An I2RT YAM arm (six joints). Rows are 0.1 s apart.
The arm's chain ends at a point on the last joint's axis. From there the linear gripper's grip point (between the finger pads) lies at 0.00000 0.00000 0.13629 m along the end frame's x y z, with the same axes.
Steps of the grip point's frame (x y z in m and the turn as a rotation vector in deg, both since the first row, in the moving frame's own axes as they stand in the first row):
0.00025, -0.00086, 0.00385, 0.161, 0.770, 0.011
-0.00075, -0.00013, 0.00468, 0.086, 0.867, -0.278
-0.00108, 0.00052, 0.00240, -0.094, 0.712, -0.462
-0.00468, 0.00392, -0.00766, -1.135, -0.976, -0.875
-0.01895, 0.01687, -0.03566, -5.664, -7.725, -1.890
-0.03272, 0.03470, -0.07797, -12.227, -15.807, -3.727
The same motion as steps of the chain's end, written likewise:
-0.00158, -0.00048, 0.00386, 0.161, 0.770, 0.011
-0.00281, 0.00008, 0.00470, 0.086, 0.867, -0.278
-0.00277, 0.00030, 0.00241, -0.094, 0.712, -0.462
-0.00238, 0.00120, -0.00761, -1.135, -0.976, -0.875
-0.00088, 0.00316, -0.03376, -5.664, -7.725, -1.890
0.00316, 0.00501, -0.06977, -12.227, -15.807, -3.727

